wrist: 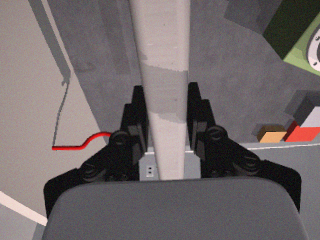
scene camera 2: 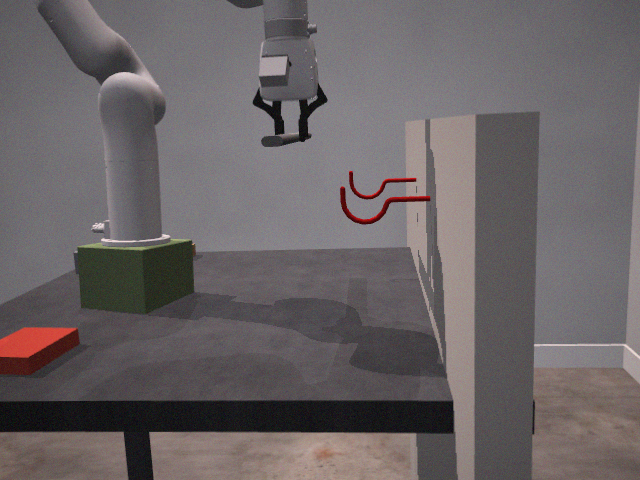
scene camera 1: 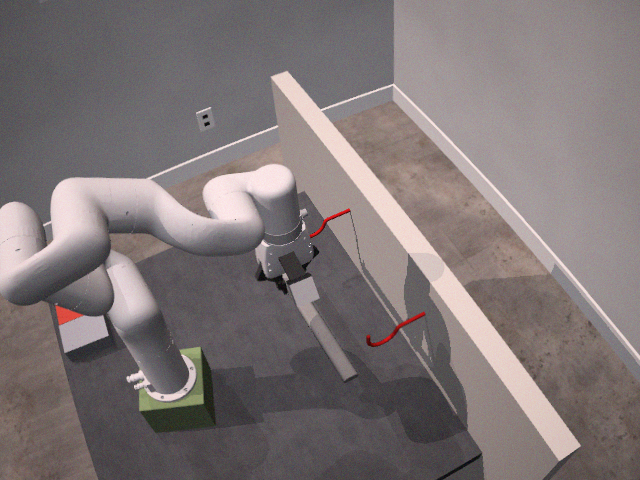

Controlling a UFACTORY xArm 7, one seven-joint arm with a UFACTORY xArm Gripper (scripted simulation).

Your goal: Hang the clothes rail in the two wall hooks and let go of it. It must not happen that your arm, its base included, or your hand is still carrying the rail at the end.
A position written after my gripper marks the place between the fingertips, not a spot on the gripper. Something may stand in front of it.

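Observation:
My gripper (scene camera 2: 292, 142) (wrist: 166, 99). Grey clothes rail (scene camera 1: 336, 355). Beige wall panel (wrist: 51, 109).

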